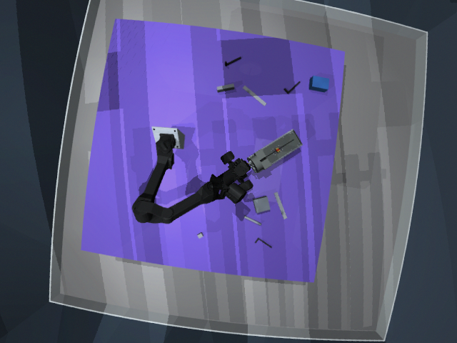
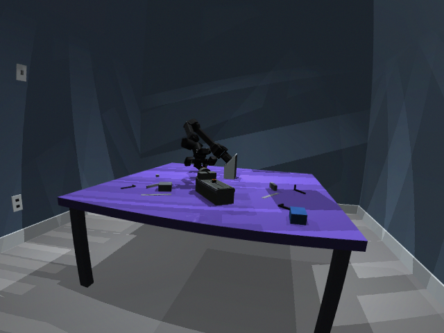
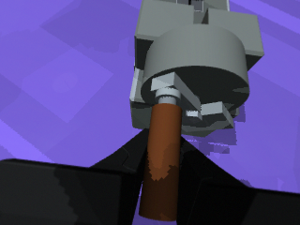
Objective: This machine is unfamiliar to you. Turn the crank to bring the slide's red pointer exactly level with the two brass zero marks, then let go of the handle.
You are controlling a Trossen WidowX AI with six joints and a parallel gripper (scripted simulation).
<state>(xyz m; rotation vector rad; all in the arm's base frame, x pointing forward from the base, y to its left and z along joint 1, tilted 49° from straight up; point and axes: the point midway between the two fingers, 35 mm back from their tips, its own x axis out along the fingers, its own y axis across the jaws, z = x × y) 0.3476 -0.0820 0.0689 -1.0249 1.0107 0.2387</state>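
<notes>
My gripper tip is 10 mm past the brown crank handle, 10 mm to the left of it and 20 mm below it. Round my gripper tip: dark block (120 mm behind, 390 mm to the left, 70 mm below); then red pointer (150 mm ahead, 80 mm to the left, 10 mm below); then grey block (100 mm ahead, 190 mm to the right, 70 mm below).
</notes>
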